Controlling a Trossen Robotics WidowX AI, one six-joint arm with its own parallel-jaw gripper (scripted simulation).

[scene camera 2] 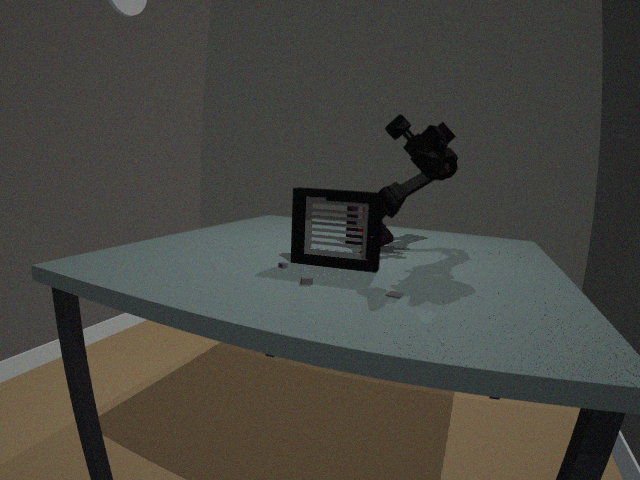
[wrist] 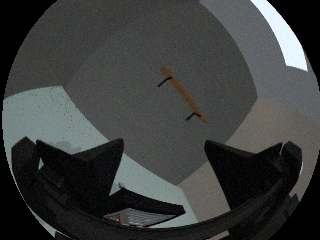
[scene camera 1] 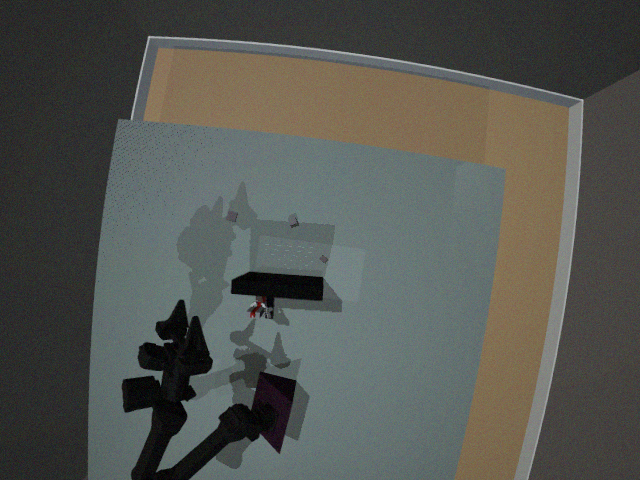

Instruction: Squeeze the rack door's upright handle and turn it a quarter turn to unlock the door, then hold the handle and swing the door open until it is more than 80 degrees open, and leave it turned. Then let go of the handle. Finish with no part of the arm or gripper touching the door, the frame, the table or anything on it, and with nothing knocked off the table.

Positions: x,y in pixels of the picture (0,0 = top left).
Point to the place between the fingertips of my gripper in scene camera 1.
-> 188,307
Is my gripper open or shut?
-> Open.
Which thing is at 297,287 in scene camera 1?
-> A black rack frame.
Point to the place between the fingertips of my gripper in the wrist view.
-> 166,144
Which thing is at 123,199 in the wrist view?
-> A black rack frame.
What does my gripper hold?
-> Nothing.
